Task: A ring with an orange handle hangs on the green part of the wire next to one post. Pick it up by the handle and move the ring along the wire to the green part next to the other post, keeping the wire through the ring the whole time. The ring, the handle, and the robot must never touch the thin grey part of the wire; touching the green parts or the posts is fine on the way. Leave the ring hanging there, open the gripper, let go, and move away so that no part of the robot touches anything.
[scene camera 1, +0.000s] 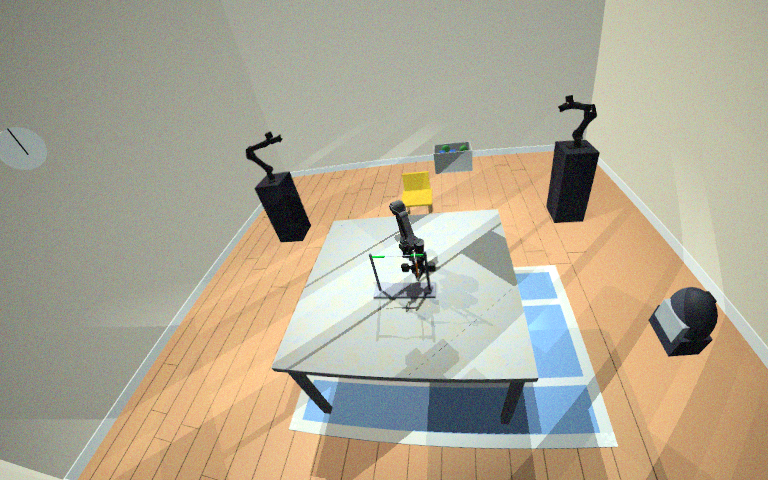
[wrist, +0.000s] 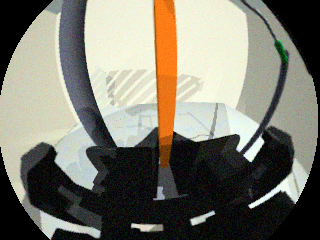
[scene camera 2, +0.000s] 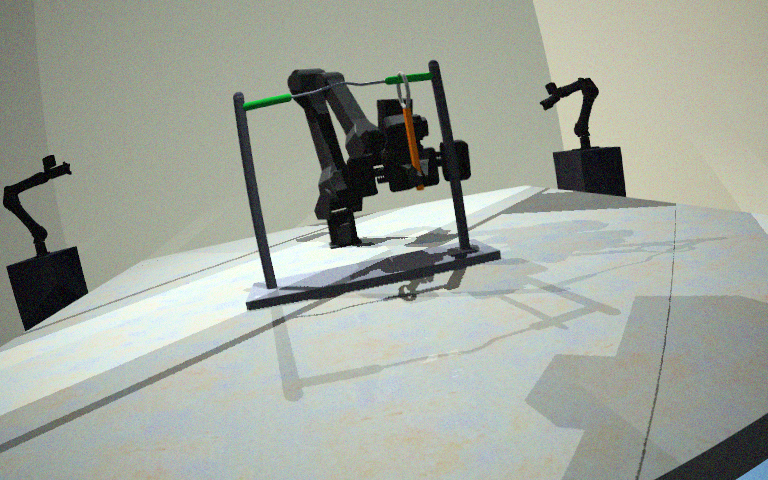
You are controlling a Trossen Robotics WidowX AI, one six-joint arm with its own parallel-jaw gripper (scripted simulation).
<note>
In view: the gripper [scene camera 2: 424, 179] and a ring [scene camera 2: 407, 114].
The gripper shows as well in the wrist view [wrist: 160, 129].
</note>
